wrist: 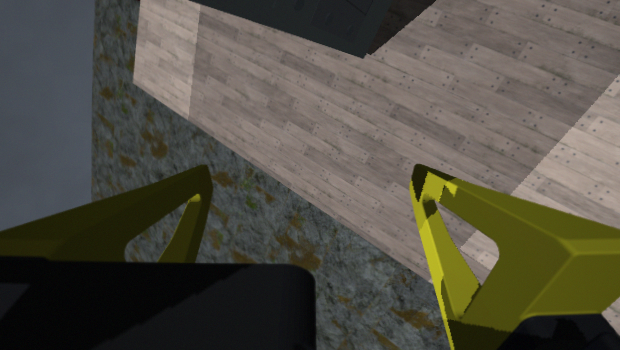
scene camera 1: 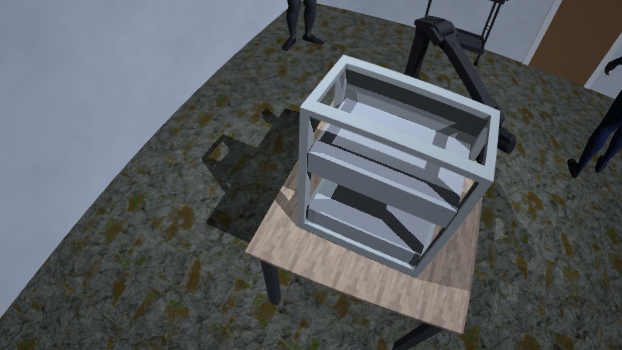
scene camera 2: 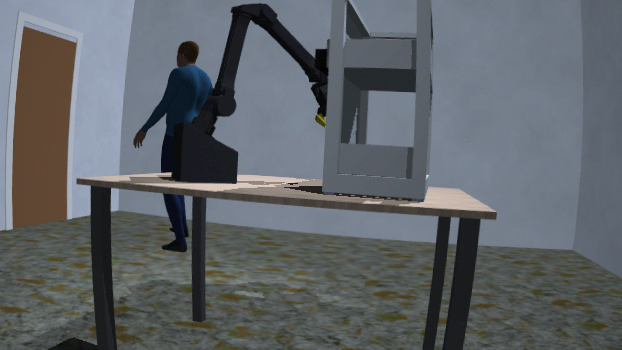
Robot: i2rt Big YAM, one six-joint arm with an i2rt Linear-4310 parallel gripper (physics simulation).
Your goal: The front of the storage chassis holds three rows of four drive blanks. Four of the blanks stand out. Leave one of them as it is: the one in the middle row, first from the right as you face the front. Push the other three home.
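Where they show: gripper, between the fingertips: (wrist: 311,175); arm's base, origin of its link: (scene camera 2: 198,134).
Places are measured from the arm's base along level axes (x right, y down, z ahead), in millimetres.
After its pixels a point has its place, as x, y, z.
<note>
The storage chassis (scene camera 1: 304,165) {181, -233, 771} (scene camera 2: 336,100) {177, -106, 506} is a pale grey open frame standing on the table, seen from behind in scene camera 1 and from its side in scene camera 2. A dark lower corner of what appears to be its front (wrist: 345,30) {-310, 72, 519} shows at the top of the wrist view, with faint panel outlines. The drive blanks cannot be made out clearly, so which ones stand out cannot be told. My gripper (wrist: 311,175) {-379, -71, 445} is open, its yellow fingers wide apart with nothing between them. In scene camera 2 it is beside the chassis front, partly hidden behind a post; scene camera 1 hides it.
The wooden table (scene camera 1: 320,255) {73, 162, 849} (scene camera 2: 260,194) {310, 162, 339} (wrist: 310,115) {-419, 162, 567} carries the chassis and the dark arm base (scene camera 2: 207,160) {75, 88, 74}. The arm (scene camera 1: 465,65) {-225, -417, 257} (scene camera 2: 292,42) {-224, -383, 263} arches from its base to the chassis. A person in blue (scene camera 2: 187,95) stands behind the table. A table edge crosses below the fingertips in the wrist view.
</note>
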